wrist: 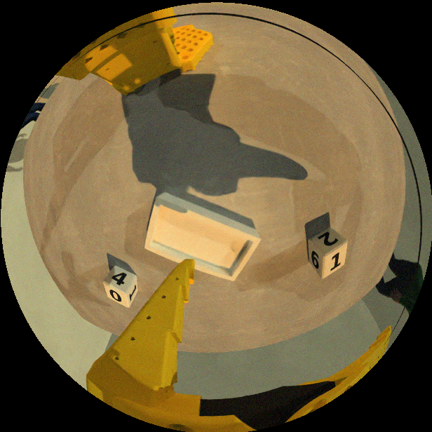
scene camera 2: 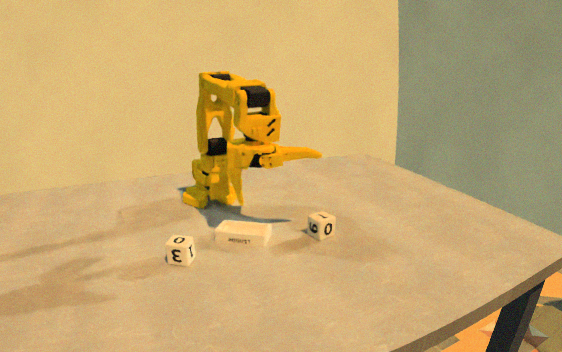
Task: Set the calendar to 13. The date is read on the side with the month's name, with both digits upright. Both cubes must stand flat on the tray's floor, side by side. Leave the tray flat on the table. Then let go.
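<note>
The cream tray (scene camera 2: pixel 259 240) (wrist: pixel 195 235) lies flat and empty in front of the arm. Its front wall carries a month name, too blurred to read surely. The left cube (scene camera 2: pixel 180 251) (wrist: pixel 120 286) stands apart from the tray, 0 on top, an upside-down 3 in front and 1 on its right side; the wrist view also shows its 4. The right cube (scene camera 2: pixel 321 226) (wrist: pixel 327 252) stands right of the tray, 1 on top, with 6 and 0 on its sides; the wrist view also shows its 2. My gripper (scene camera 2: pixel 281 179) (wrist: pixel 289 295) is wide open and empty above the table, behind the tray.
The arm's yellow base (scene camera 2: pixel 195 196) (wrist: pixel 192 47) stands behind the tray. The table top (scene camera 2: pixel 280 295) (wrist: pixel 280 120) bears patches of shadow, and its right edge shows in the scene view. A dark figure shows beyond the table at the right of the wrist view.
</note>
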